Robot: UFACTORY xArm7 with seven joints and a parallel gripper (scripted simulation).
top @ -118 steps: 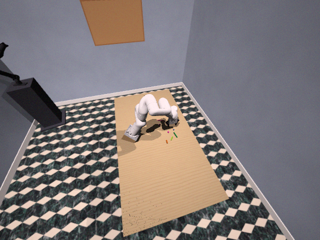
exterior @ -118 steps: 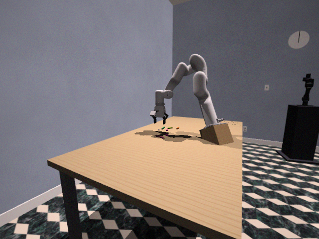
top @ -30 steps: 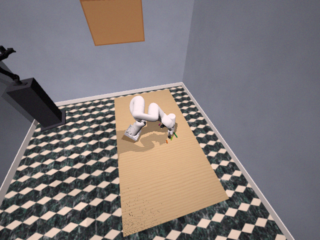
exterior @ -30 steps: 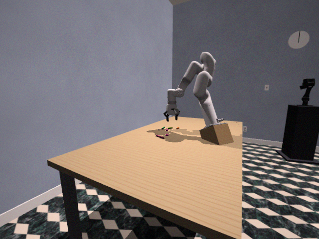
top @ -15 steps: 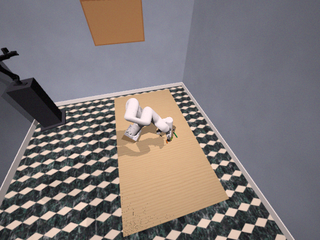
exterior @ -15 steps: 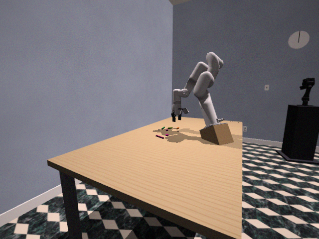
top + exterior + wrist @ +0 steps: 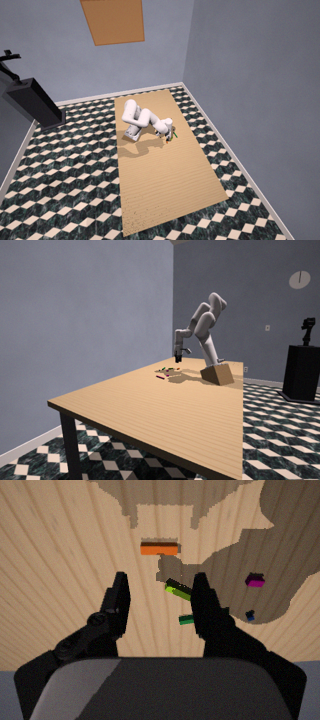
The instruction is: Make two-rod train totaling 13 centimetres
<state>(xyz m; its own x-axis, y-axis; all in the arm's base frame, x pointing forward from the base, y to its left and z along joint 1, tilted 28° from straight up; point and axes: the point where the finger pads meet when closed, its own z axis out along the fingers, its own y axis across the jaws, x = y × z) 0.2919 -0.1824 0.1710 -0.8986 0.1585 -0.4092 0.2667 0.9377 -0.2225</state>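
Right now my hand is 80 mm above the orange rod. From my hand the other things lie so: blue rod: 160 mm ahead, 110 mm to the left, 80 mm below; green rod: 140 mm ahead, 30 mm to the left, 80 mm below; lime rod: 70 mm ahead, 10 mm to the left, 80 mm below.
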